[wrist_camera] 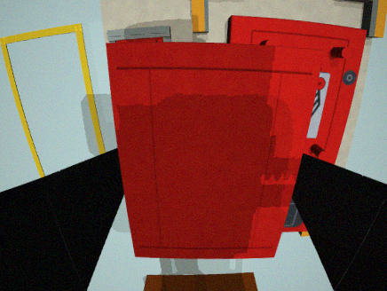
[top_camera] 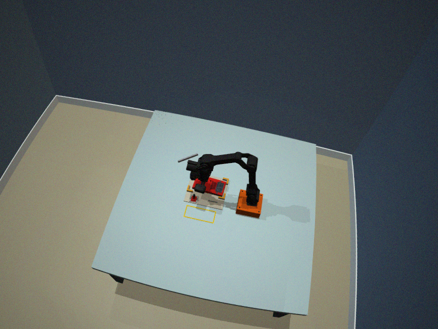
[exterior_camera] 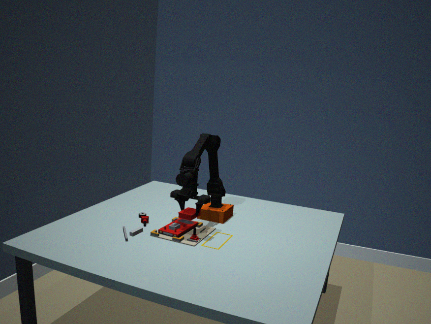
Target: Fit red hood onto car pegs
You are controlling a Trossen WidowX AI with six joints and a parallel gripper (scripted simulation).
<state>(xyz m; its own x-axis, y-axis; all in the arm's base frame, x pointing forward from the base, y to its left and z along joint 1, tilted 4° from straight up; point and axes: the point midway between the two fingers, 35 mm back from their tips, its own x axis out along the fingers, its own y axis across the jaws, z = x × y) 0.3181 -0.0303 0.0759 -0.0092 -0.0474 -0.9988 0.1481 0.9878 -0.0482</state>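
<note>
My gripper tip is now 80 mm above the grey engine block and 70 mm to the left of it. Round my gripper tip: red hood 10 mm above; thin rod 260 mm to the right, 140 mm ahead, 100 mm below; beige jig plate 90 mm below, 50 mm to the right, 20 mm behind.
</note>
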